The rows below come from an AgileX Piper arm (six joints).
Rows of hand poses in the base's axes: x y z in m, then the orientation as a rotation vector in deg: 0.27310, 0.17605, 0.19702, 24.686, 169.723, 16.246; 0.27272, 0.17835, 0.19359, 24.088, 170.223, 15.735; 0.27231, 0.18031, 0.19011, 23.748, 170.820, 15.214; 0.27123, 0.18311, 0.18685, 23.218, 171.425, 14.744; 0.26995, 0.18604, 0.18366, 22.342, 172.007, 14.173; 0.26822, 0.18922, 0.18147, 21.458, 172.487, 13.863; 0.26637, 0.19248, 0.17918, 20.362, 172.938, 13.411; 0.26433, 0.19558, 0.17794, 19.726, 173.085, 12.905; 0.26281, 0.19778, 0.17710, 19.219, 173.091, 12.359; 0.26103, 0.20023, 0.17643, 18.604, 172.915, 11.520; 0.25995, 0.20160, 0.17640, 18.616, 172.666, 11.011
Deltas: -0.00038, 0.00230, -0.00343, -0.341, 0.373, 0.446; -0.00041, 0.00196, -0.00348, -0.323, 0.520, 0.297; -0.00108, 0.00280, -0.00326, -0.297, 0.495, 0.421; -0.00128, 0.00293, -0.00319, -0.382, 0.415, 0.632; -0.00173, 0.00318, -0.00219, -0.215, 0.318, 0.629; -0.00185, 0.00326, -0.00229, -0.318, 0.262, 0.753; -0.00204, 0.00310, -0.00124, -0.351, 0.044, 0.411; -0.00152, 0.00220, -0.00084, -0.380, -0.071, 0.306; -0.00178, 0.00245, -0.00067, -0.588, -0.260, 0.341; -0.00108, 0.00137, -0.00003, -0.349, -0.239, -0.060
